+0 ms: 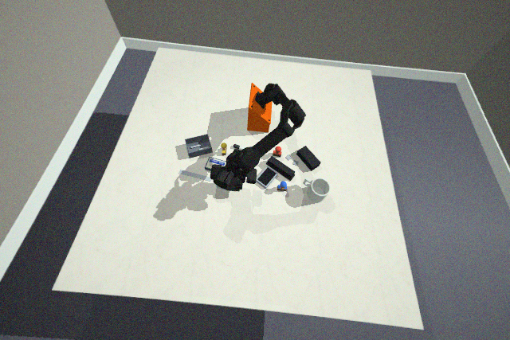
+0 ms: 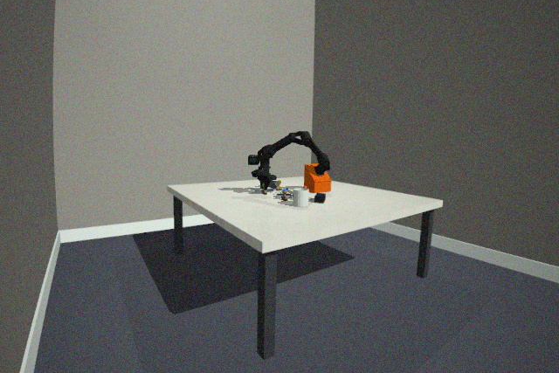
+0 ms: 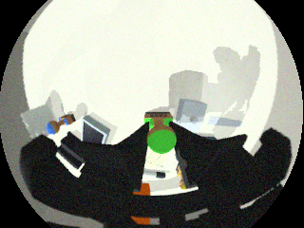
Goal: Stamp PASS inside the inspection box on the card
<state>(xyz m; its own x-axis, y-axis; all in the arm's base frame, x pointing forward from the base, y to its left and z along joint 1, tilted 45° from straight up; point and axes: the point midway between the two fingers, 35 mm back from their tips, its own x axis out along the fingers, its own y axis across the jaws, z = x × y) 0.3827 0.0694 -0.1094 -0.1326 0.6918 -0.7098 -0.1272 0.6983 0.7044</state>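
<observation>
My gripper tip is 70 mm past the ink pad, 140 mm to the right of it and 20 mm above it. Also, from my gripper tip: pale card 100 mm behind, 30 mm below; green stamp 10 mm below; yellow stamp 150 mm behind, 90 mm to the right, 10 mm below.
</observation>
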